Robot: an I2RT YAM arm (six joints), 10 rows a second.
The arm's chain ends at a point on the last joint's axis. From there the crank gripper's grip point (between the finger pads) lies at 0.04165 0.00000 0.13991 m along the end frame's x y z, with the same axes.
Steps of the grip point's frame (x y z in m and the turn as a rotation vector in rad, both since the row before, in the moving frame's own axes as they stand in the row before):
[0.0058, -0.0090, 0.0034, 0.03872, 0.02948, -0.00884]
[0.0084, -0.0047, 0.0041, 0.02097, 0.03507, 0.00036]
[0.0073, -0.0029, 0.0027, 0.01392, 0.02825, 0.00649]
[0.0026, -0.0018, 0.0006, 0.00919, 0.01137, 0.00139]
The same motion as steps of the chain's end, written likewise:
[0.0017, -0.0032, 0.0048, 0.03872, 0.02948, -0.00884]
[0.0035, -0.0018, 0.0057, 0.02097, 0.03507, 0.00036]
[0.0034, -0.0012, 0.0039, 0.01392, 0.02825, 0.00649]
[0.0010, -0.0006, 0.0011, 0.00919, 0.01137, 0.00139]

